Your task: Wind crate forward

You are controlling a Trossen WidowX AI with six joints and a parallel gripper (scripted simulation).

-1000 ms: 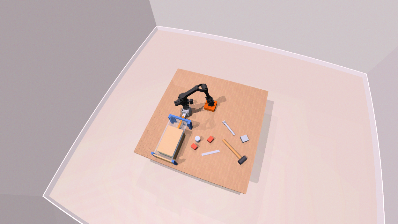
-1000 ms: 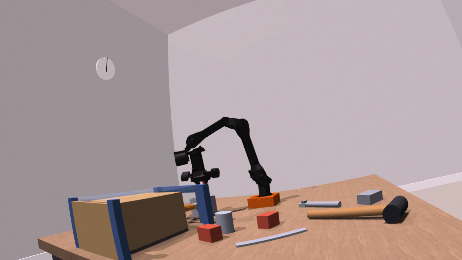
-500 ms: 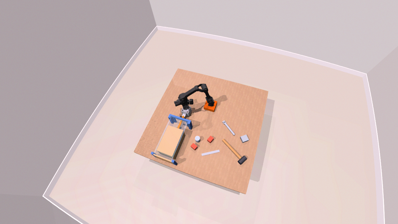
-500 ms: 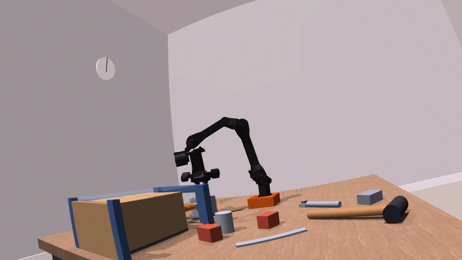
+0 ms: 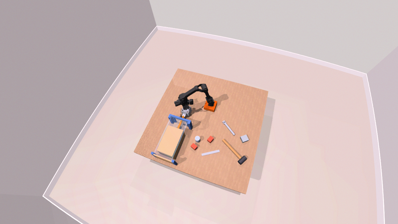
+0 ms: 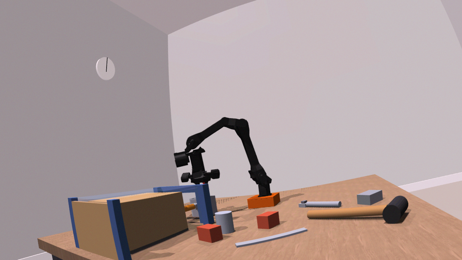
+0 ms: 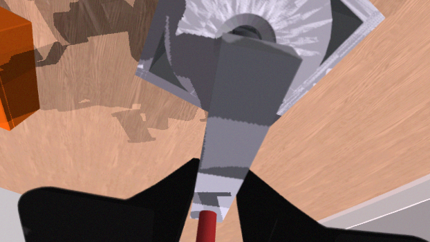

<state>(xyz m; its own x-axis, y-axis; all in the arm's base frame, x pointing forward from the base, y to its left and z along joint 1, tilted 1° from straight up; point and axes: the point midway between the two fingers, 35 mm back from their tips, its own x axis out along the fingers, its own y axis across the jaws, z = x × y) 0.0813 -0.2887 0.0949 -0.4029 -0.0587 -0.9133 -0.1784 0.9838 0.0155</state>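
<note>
My gripper tip is now 20 mm below the grey winch handle. From my gripper tip the other things lie so: red knob: 50 mm above, 30 mm behind, 10 mm to the right; blue frame bar: 220 mm ahead, 20 mm to the right, 10 mm below; grey winch: 80 mm below, 50 mm ahead, 10 mm to the left.
</note>
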